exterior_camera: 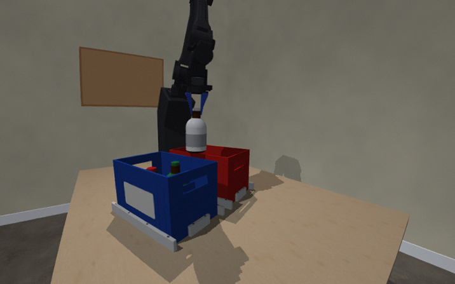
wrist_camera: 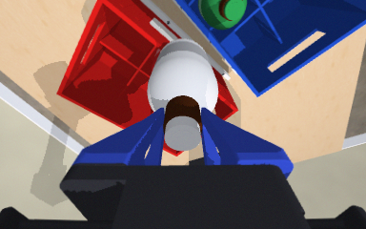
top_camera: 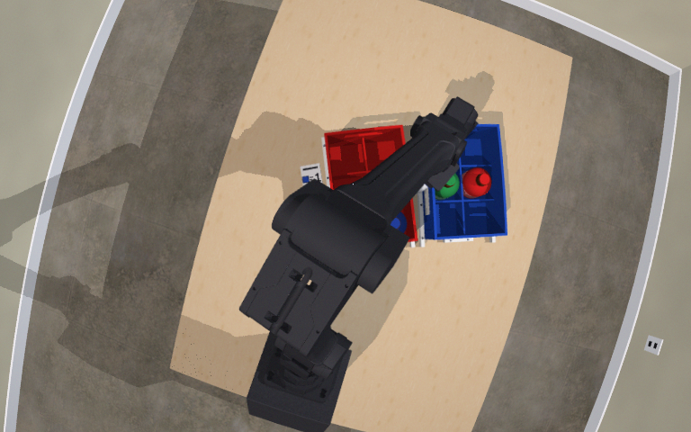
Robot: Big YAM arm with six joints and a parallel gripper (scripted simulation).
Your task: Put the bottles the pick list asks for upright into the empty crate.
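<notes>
My hand is 1 cm past the white-label bottle and 6 cm above it. Round my hand: red crate: 5 cm behind, 9 cm to the left, 24 cm below; then green-label bottle: 2 cm ahead, 9 cm to the right, 24 cm below; then blue-label bottle: 11 cm behind, 1 cm to the left, 24 cm below.
</notes>
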